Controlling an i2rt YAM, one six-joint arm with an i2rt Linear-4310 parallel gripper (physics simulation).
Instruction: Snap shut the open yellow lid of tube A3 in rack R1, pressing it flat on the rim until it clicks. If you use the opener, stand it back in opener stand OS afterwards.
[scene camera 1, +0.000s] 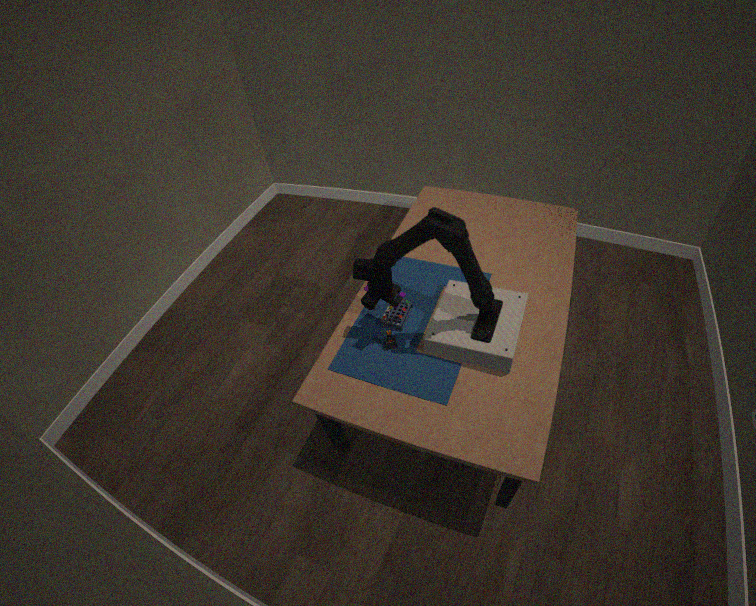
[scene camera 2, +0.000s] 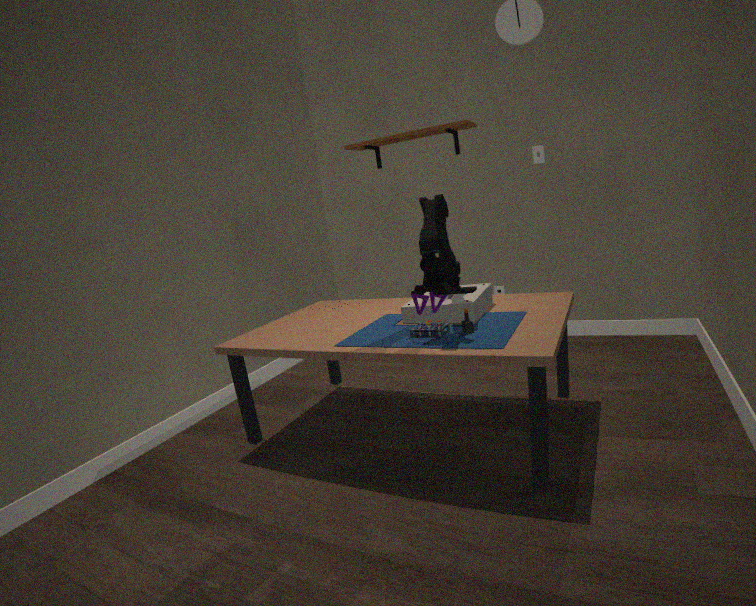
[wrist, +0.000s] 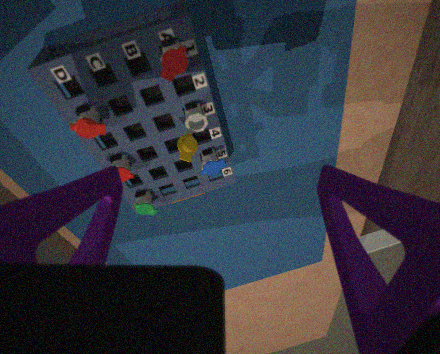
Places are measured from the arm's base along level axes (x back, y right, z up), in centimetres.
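Where they show: gripper, fingertip midpoint: (scene camera 1: 385, 301) (scene camera 2: 426, 313) (wrist: 219, 176); arm's base, origin of the base link: (scene camera 1: 487, 320).
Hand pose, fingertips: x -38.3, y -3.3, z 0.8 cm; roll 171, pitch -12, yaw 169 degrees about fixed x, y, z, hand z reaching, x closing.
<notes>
Each offset is from my fingertips to the top centre of the thing. "spot": to the spot under its first point. Level surfaces: height alone.
Rack R1 {dx +3.3, dy +1.5, dz -3.3 cm} (scene camera 1: 396, 313) (scene camera 2: 429, 330) (wrist: 142, 112) is a dark block with lettered and numbered holes on the blue mat. In the wrist view tube A3 shows a pale round rim {spot: dx +0.4, dy +0.4, dz -5.4 cm} (wrist: 196, 122), and its yellow lid {dx +1.2, dy +0.8, dz -3.6 cm} (wrist: 187, 145) is open, lying out over the row 4 side. My gripper (scene camera 1: 384, 291) (scene camera 2: 427, 311) (wrist: 219, 176) is open and empty, above the rack; its purple fingers stand wide apart, with the left one overlapping the rack's lower left part in the wrist view. The opener {dx +6.7, dy -12.7, dz -0.4 cm} (scene camera 2: 465, 311), a small orange-topped piece, stands upright in dark stand OS {spot: dx +6.7, dy -13.3, dz -5.6 cm} (scene camera 1: 389, 341) beside the rack.
Other tubes in the rack have red {dx +0.6, dy -3.8, dz -4.7 cm} (wrist: 175, 62), blue {dx +0.3, dy +3.9, dz -4.7 cm} (wrist: 214, 168) and green {dx +6.0, dy +6.1, dz -4.7 cm} (wrist: 145, 209) lids. The blue mat {dz -8.9 cm} (scene camera 1: 403, 378) lies on the wooden table {dz -9.2 cm} (scene camera 1: 504, 410). The arm stands on a white box (scene camera 1: 514, 315) (scene camera 2: 479, 303) behind the rack. A wall shelf (scene camera 2: 410, 135) hangs beyond.
</notes>
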